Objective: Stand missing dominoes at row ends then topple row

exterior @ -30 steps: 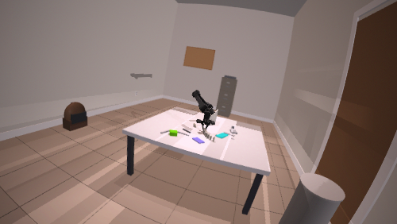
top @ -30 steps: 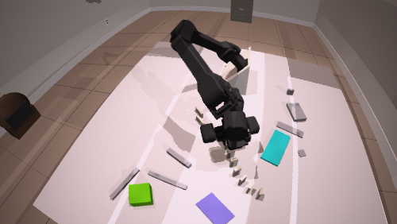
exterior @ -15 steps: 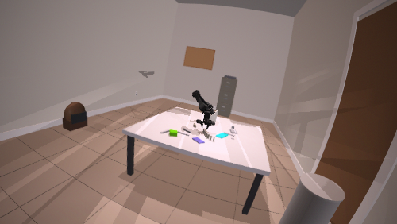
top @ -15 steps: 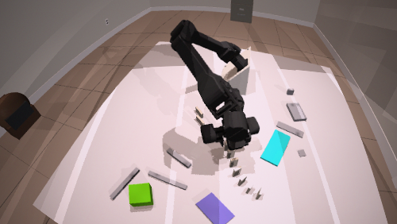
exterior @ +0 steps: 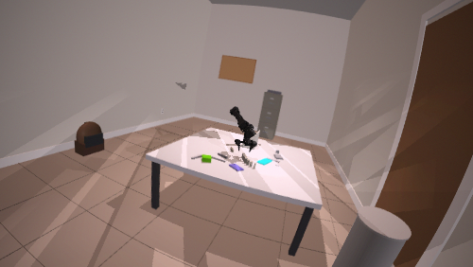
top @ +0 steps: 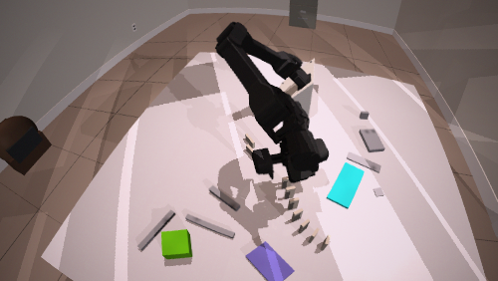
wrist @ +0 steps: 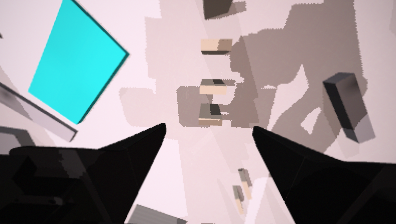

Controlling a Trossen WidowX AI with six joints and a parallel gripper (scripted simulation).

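My gripper tip is now 3 cm past the cyan block, 19 cm to the right of it and 5 cm above it. Round my gripper tip: purple block 24 cm ahead, 1 cm to the right, 5 cm below; small grey piece 1 cm behind, 30 cm to the left, 6 cm below; green cube 25 cm ahead, 25 cm to the right, 4 cm below.
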